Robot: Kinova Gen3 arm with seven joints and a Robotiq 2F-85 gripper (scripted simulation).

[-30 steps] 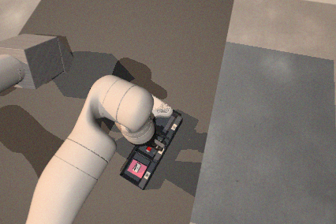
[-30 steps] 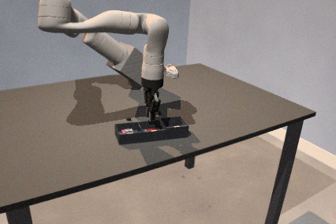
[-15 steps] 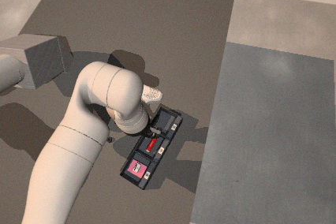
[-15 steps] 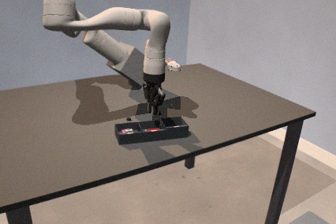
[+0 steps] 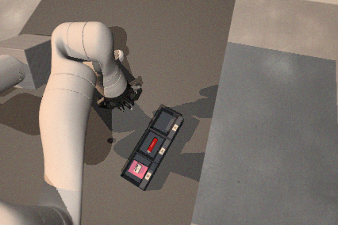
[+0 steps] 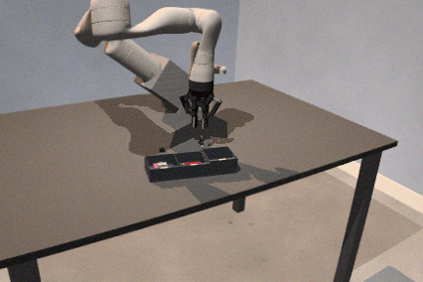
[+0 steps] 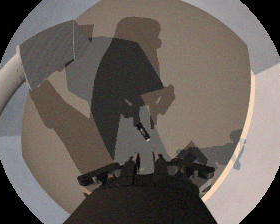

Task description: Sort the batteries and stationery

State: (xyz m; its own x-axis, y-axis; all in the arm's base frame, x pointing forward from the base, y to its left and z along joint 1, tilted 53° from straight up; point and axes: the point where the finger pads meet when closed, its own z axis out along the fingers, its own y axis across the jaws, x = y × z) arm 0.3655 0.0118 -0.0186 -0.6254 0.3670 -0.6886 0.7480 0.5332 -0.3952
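Now: the three joined bins 120 mm ahead of my hand, 90 mm to the right of it and 70 mm below it. Also, from my hand: dark round thing: 30 mm behind, 110 mm to the right, 90 mm below; small white thing: 90 mm ahead, 170 mm to the right, 70 mm below; red battery: 110 mm ahead, 80 mm to the right, 80 mm below.
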